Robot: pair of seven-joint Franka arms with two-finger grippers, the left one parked.
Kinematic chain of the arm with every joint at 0, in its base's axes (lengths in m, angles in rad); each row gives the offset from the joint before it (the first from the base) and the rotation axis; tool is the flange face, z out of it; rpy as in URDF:
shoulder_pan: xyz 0 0 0.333 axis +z
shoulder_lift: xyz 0 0 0 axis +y
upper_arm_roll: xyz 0 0 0.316 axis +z
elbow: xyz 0.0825 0 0 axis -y
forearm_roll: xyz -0.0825 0 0.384 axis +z
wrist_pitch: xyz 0 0 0 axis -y
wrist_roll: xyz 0.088 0 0 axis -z
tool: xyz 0 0 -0.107 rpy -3.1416 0 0
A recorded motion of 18 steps. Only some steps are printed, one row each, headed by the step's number.
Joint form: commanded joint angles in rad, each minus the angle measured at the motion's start. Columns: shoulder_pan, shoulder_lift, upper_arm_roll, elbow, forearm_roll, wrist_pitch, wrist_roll.
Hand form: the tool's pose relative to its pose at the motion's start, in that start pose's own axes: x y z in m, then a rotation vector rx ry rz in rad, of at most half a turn. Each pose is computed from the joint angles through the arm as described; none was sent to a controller.
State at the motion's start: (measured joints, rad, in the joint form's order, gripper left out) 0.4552 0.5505 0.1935 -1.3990 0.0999 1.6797 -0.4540
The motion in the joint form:
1: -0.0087 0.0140 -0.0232 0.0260 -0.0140 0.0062 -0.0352
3: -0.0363 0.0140 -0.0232 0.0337 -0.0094 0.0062 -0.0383
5: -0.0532 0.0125 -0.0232 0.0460 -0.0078 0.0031 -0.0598
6: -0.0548 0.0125 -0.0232 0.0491 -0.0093 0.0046 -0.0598
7: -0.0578 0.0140 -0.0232 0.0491 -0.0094 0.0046 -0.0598
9: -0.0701 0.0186 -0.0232 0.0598 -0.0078 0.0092 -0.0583
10: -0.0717 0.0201 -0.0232 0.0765 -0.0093 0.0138 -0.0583
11: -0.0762 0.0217 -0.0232 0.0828 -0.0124 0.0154 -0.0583
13: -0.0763 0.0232 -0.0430 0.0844 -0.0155 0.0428 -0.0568
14: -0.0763 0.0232 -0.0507 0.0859 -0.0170 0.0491 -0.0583
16: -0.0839 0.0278 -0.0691 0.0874 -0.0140 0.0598 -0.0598
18: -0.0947 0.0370 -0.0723 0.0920 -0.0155 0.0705 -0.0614
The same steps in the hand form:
1: -0.0044 0.0210 -0.0066 -0.0243 0.0125 -0.0068
3: -0.0126 0.0367 -0.0138 -0.0200 0.0290 0.0161
5: -0.0180 0.0458 -0.0224 -0.0220 0.0434 0.0095
6: -0.0183 0.0469 -0.0243 -0.0254 0.0471 0.0106
7: -0.0192 0.0490 -0.0237 -0.0242 0.0467 0.0137
9: -0.0218 0.0571 -0.0278 -0.0259 0.0606 0.0268
10: -0.0210 0.0585 -0.0356 -0.0366 0.0776 0.0269
11: -0.0221 0.0617 -0.0383 -0.0417 0.0828 0.0307
13: -0.0254 0.0731 -0.0417 -0.0645 0.1032 0.0507
14: -0.0271 0.0771 -0.0434 -0.0725 0.1083 0.0561
16: -0.0338 0.0915 -0.0440 -0.0790 0.1165 0.0799
18: -0.0368 0.1019 -0.0428 -0.0828 0.1237 0.0923

